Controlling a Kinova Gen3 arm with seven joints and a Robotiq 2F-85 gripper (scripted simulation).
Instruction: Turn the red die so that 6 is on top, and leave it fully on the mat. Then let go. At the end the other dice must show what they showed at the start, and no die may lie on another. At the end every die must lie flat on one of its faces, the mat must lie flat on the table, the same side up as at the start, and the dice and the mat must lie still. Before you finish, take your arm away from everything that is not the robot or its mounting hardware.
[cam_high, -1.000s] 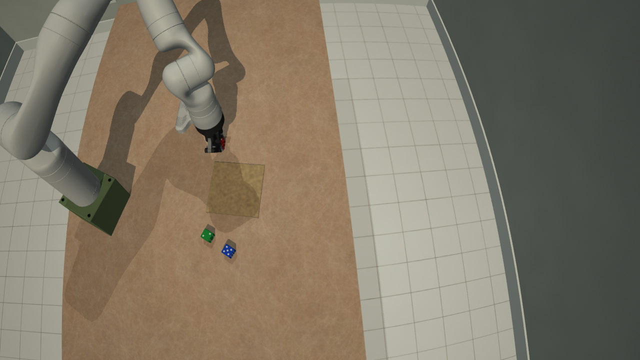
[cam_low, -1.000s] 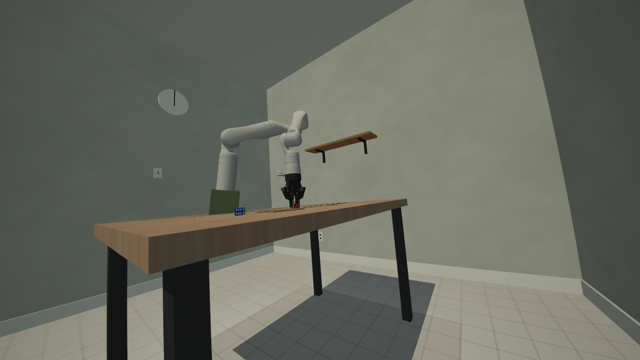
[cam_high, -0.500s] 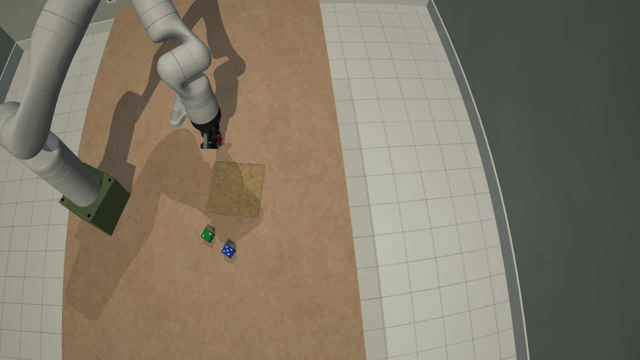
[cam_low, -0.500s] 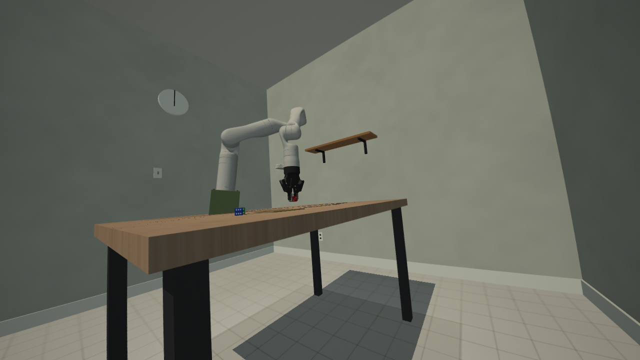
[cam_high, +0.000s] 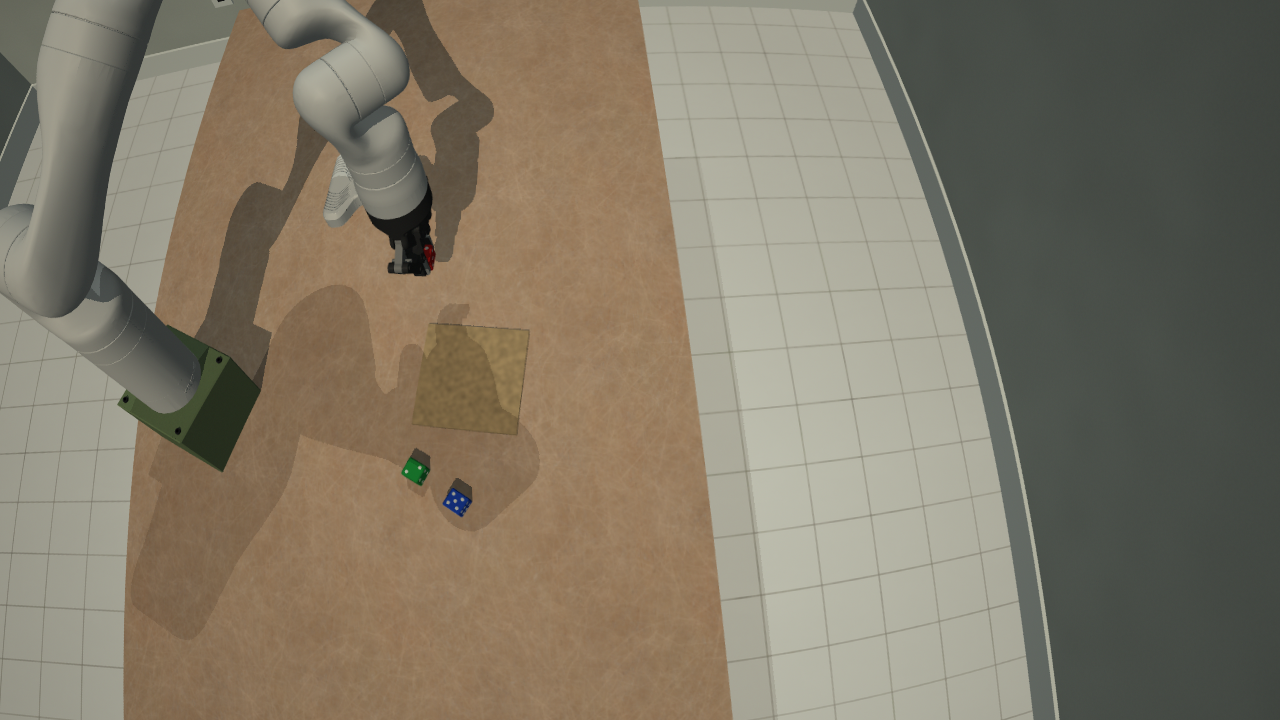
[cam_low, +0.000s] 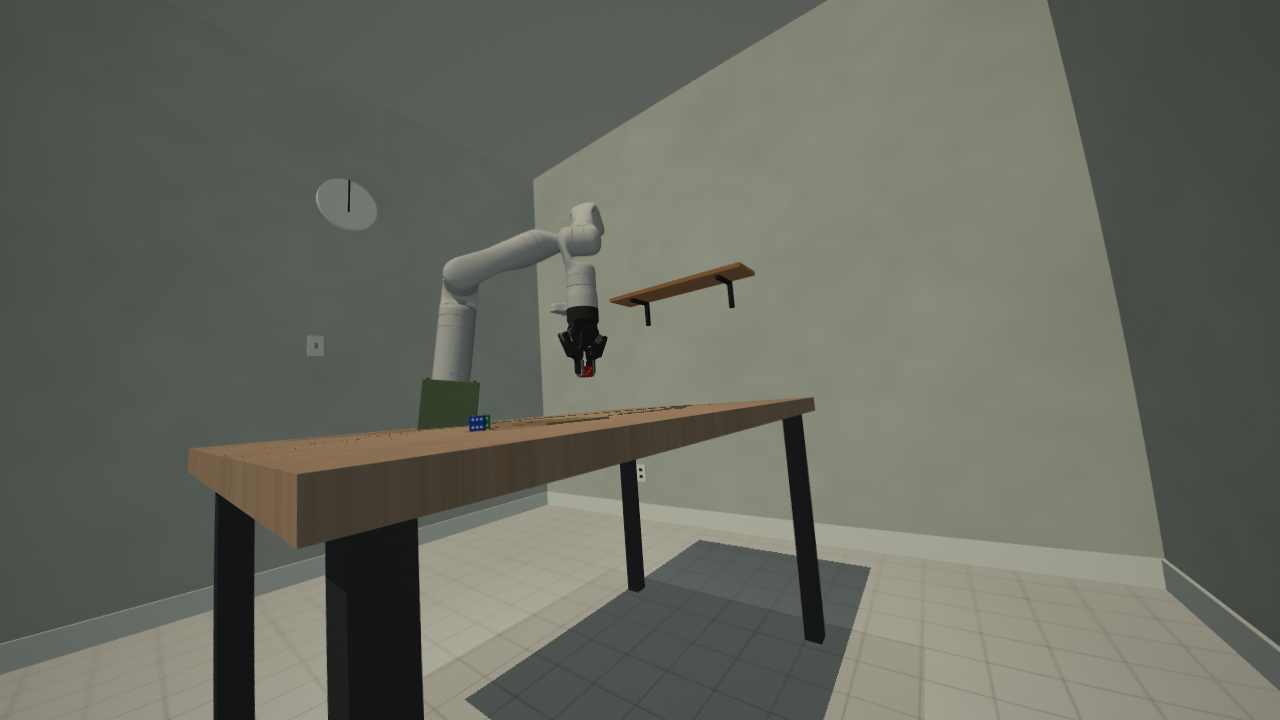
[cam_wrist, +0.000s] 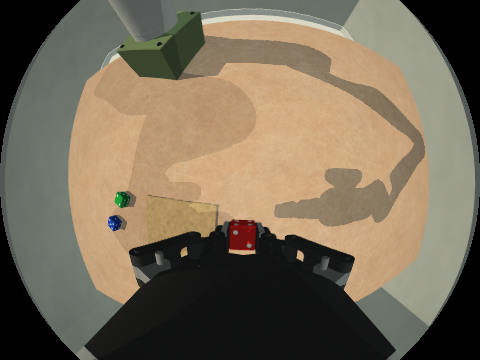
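Now: hand 10 mm above the red die. From my hand the other things lie so: green die: 250 mm to the right, 100 mm below, 10 mm ahead; tan mat: 120 mm to the right, 110 mm below, 60 mm ahead; blue die: 280 mm to the right, 100 mm below, 70 mm ahead.
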